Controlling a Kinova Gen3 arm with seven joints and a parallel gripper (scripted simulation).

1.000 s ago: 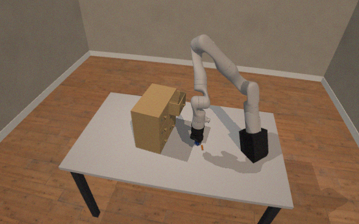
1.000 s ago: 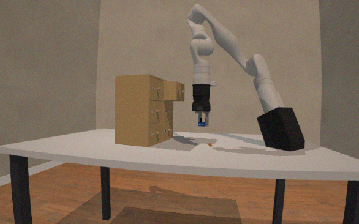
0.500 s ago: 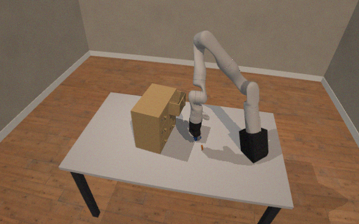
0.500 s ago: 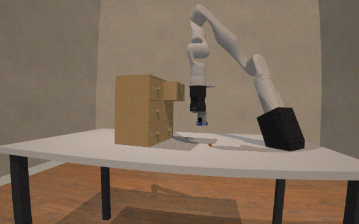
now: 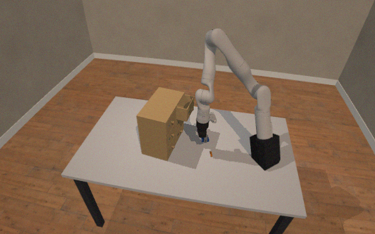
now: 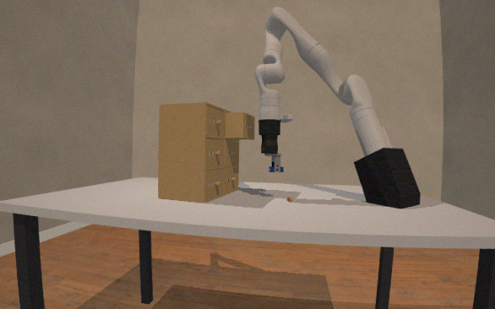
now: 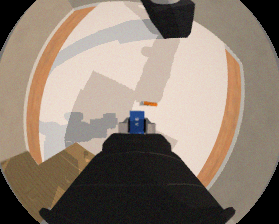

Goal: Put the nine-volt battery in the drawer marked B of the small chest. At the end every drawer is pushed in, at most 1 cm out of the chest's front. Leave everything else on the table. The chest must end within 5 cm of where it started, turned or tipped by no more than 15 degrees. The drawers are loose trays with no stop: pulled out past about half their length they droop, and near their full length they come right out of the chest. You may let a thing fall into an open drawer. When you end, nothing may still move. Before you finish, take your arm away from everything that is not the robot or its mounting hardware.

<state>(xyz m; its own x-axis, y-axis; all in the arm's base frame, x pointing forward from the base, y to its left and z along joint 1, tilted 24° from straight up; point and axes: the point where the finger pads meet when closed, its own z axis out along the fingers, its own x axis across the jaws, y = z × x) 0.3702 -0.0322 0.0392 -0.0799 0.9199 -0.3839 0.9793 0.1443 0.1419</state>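
Right now my hand is 50 mm past the small orange object, 40 mm to the right of it and 110 mm above it. The rest, counted from my hand: drawer marked B: 160 mm ahead, 150 mm to the right, 130 mm above; then blue nine-volt battery: 10 mm ahead, 10 mm below.
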